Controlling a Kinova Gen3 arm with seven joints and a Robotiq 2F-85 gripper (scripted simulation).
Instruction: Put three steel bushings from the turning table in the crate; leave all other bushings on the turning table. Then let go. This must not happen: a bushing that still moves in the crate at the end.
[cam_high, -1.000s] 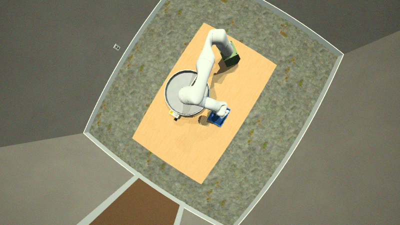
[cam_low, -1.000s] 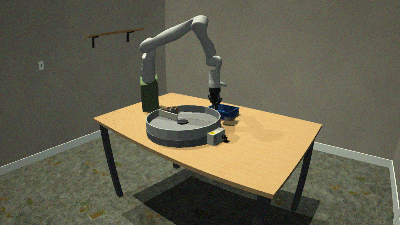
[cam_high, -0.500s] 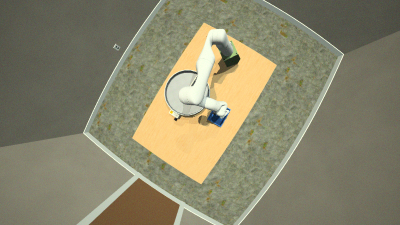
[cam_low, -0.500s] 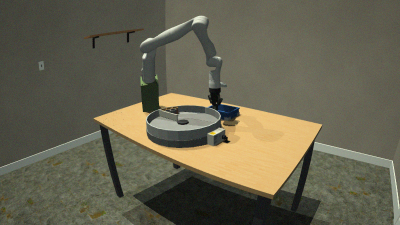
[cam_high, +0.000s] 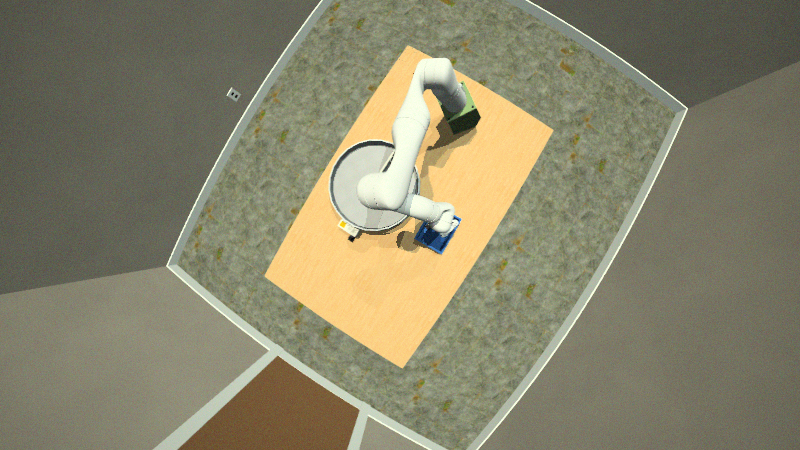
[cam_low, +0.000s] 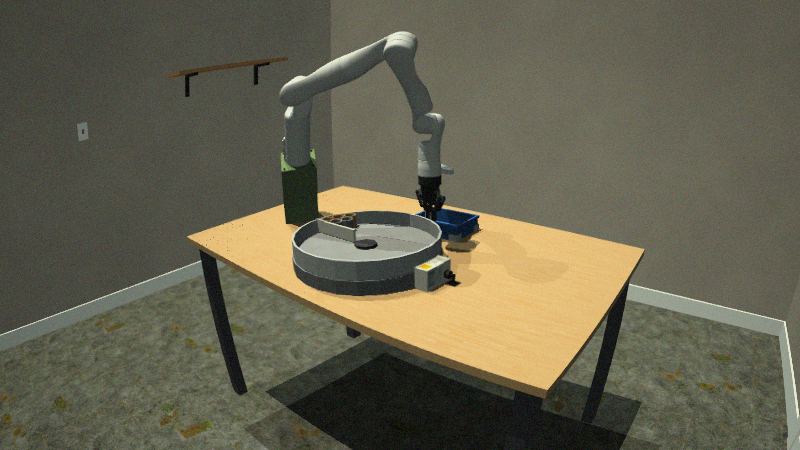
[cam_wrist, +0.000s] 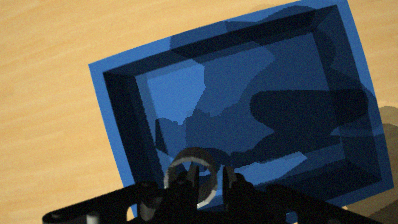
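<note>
Right now my hand is 4 cm short of the blue crate, 2 cm to the right of it and 3 cm above it. The rest, counted from my hand: grey turning table: 5 cm behind, 32 cm to the right.
</note>
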